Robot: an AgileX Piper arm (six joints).
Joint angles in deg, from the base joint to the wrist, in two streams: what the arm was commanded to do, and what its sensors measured. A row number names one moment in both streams.
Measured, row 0: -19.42 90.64 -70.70 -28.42 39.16 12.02
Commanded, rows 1 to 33: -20.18 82.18 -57.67 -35.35 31.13 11.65; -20.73 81.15 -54.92 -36.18 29.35 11.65; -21.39 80.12 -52.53 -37.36 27.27 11.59; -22.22 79.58 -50.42 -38.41 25.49 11.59; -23.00 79.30 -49.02 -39.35 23.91 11.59; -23.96 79.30 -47.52 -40.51 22.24 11.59; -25.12 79.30 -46.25 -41.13 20.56 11.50; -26.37 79.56 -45.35 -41.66 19.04 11.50; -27.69 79.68 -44.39 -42.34 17.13 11.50; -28.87 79.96 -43.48 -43.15 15.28 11.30; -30.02 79.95 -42.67 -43.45 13.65 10.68; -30.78 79.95 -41.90 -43.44 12.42 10.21; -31.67 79.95 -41.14 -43.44 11.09 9.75; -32.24 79.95 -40.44 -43.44 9.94 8.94; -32.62 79.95 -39.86 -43.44 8.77 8.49; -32.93 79.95 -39.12 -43.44 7.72 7.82; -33.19 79.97 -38.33 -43.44 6.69 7.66; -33.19 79.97 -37.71 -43.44 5.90 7.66; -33.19 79.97 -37.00 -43.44 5.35 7.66; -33.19 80.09 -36.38 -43.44 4.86 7.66; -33.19 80.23 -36.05 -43.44 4.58 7.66; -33.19 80.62 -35.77 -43.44 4.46 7.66; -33.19 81.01 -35.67 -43.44 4.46 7.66; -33.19 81.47 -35.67 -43.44 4.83 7.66; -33.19 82.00 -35.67 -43.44 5.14 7.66; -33.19 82.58 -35.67 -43.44 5.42 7.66; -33.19 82.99 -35.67 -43.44 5.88 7.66; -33.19 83.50 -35.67 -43.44 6.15 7.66; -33.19 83.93 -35.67 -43.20 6.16 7.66; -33.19 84.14 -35.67 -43.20 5.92 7.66; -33.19 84.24 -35.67 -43.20 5.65 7.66; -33.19 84.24 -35.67 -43.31 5.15 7.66; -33.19 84.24 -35.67 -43.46 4.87 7.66
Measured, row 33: -32.78 83.92 -35.88 -43.06 6.04 7.94
